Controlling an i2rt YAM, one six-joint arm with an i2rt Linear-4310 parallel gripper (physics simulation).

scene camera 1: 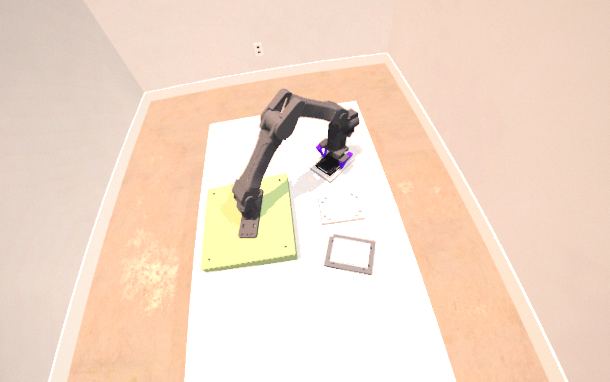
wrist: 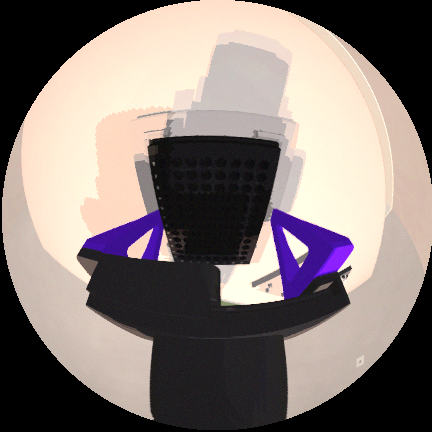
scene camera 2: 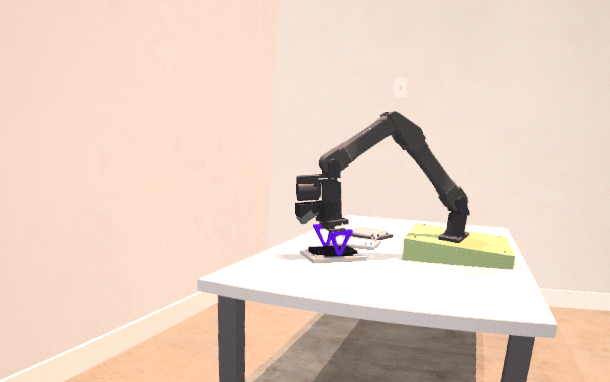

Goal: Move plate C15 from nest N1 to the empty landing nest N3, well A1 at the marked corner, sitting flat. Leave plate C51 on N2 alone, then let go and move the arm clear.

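A black well plate (scene camera 1: 327, 167) (scene camera 2: 351, 251) (wrist: 215, 175) lies on a light nest (scene camera 1: 330, 178) (scene camera 2: 357, 258) at the far end of the row. My gripper (scene camera 1: 334, 160) (scene camera 2: 333, 249) (wrist: 217, 214) is open, pointing down, with its purple fingers low on opposite sides of the plate. Contact with the plate cannot be made out. A white nest (scene camera 1: 345, 218) (scene camera 2: 360, 244) with small dark corner marks is in the middle. A grey-framed nest (scene camera 1: 348, 269) (scene camera 2: 386, 235) is third, with a pale rectangle inside its frame. No labels or A1 mark can be read.
The arm stands on a yellow-green block (scene camera 1: 225, 255) (scene camera 2: 460, 259) beside the nests. All stand on a white table (scene camera 1: 300, 325) (scene camera 2: 400, 295). In the wrist view, part of a dark-edged nest shows behind the right finger.
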